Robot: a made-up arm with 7 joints. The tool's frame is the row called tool.
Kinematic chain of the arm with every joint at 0, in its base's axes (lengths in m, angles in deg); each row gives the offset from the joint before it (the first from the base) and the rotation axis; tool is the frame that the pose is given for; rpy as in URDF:
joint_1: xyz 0 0 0.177 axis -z
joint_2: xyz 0 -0.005 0.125 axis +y
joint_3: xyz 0 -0.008 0.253 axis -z
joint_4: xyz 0 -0.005 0.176 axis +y
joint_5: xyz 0 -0.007 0.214 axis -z
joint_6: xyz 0 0 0.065 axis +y
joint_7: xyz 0 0 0.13 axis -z
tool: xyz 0 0 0 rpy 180 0 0
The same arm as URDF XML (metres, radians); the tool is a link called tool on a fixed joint. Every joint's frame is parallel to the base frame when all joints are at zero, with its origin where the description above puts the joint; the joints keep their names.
<robot name="arm">
<link name="base_link"/>
<link name="link1"/>
<link name="link2"/>
<link name="link3"/>
<link name="link4"/>
<link name="link5"/>
<link name="link6"/>
<link name="link7"/>
<link name="tool"/>
<joint name="joint_1" type="continuous"><parent link="base_link"/><child link="link1"/><origin xyz="0.0000 0.0000 0.1770" rpy="0.0000 0.0000 0.0000"/><axis xyz="0 0 -1"/></joint>
<joint name="joint_2" type="continuous"><parent link="link1"/><child link="link2"/><origin xyz="0.0000 -0.0050 0.1250" rpy="0.0000 0.0000 0.0000"/><axis xyz="0 1 0"/></joint>
<joint name="joint_3" type="continuous"><parent link="link2"/><child link="link3"/><origin xyz="0.0000 -0.0080 0.2530" rpy="0.0000 0.0000 0.0000"/><axis xyz="0 0 -1"/></joint>
<joint name="joint_4" type="continuous"><parent link="link3"/><child link="link4"/><origin xyz="0.0000 -0.0050 0.1760" rpy="0.0000 0.0000 0.0000"/><axis xyz="0 1 0"/></joint>
<joint name="joint_5" type="continuous"><parent link="link4"/><child link="link5"/><origin xyz="0.0000 -0.0070 0.2140" rpy="0.0000 0.0000 0.0000"/><axis xyz="0 0 -1"/></joint>
<joint name="joint_6" type="continuous"><parent link="link5"/><child link="link6"/><origin xyz="0.0000 0.0000 0.0650" rpy="0.0000 0.0000 0.0000"/><axis xyz="0 1 0"/></joint>
<joint name="joint_7" type="continuous"><parent link="link6"/><child link="link7"/><origin xyz="0.0000 0.0000 0.1300" rpy="0.0000 0.0000 0.0000"/><axis xyz="0 0 -1"/></joint>
<joint name="tool_joint" type="fixed"><parent link="link7"/><child link="tool"/><origin xyz="0.0000 0.0000 0.0000" rpy="3.1416 0.0000 0.0000"/></joint>
</robot>

